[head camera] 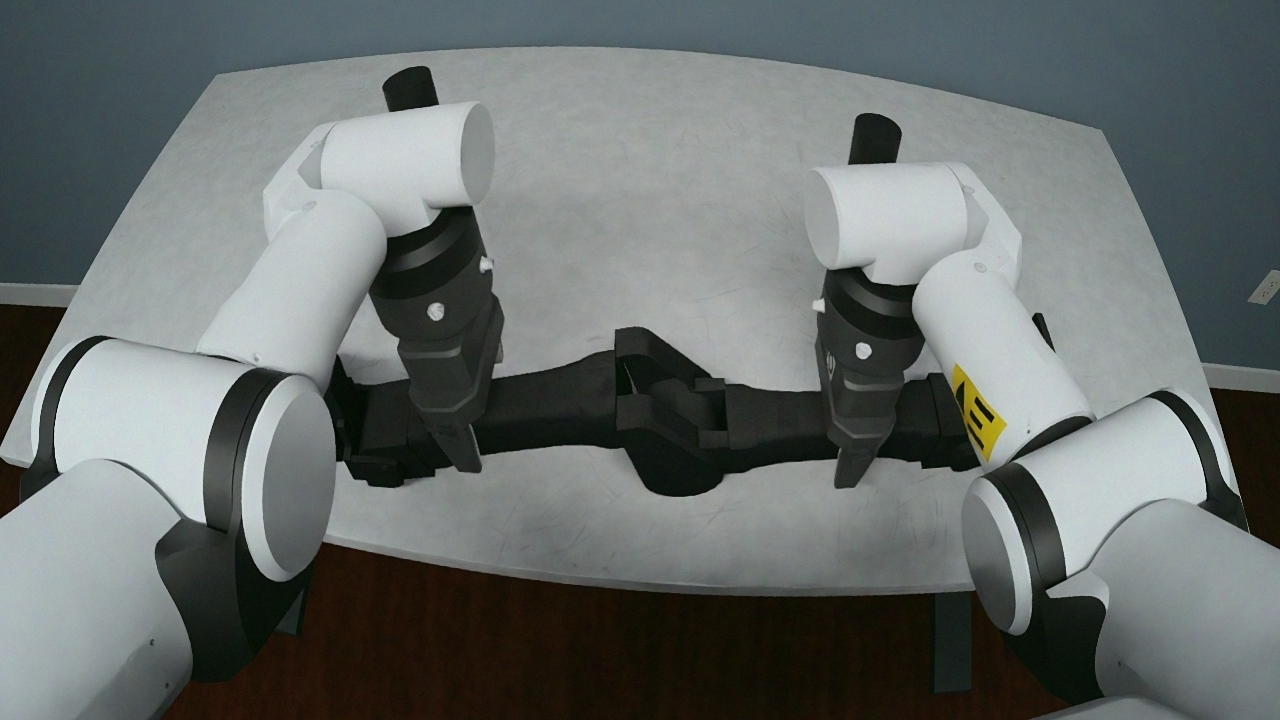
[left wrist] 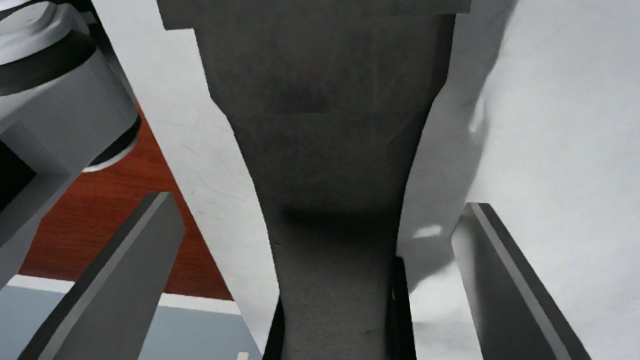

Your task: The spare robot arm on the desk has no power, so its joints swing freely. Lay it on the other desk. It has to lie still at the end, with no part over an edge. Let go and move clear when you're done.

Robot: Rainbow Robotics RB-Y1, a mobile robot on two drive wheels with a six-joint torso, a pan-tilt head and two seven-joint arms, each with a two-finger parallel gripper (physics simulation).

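The black spare arm (head camera: 554,407) (left wrist: 320,150) lies stretched across the near half of a pale desk (head camera: 644,223) (left wrist: 550,150), with its bulky joint in the middle. It appears to rest on the top. Its left end is partly hidden by my left arm, its right end by my right forearm. My left gripper (head camera: 472,420) (left wrist: 317,215) is open around the left part of the spare arm; the left wrist view shows gaps on both sides. My right gripper (head camera: 859,434) straddles the right part and looks open, though its far finger is hidden.
The desk's near edge (head camera: 662,588) runs just in front of the spare arm, with dark red floor (head camera: 626,653) (left wrist: 125,220) below it. A desk leg (head camera: 951,644) shows at the lower right. A blue-grey wall (head camera: 626,22) stands behind the desk.
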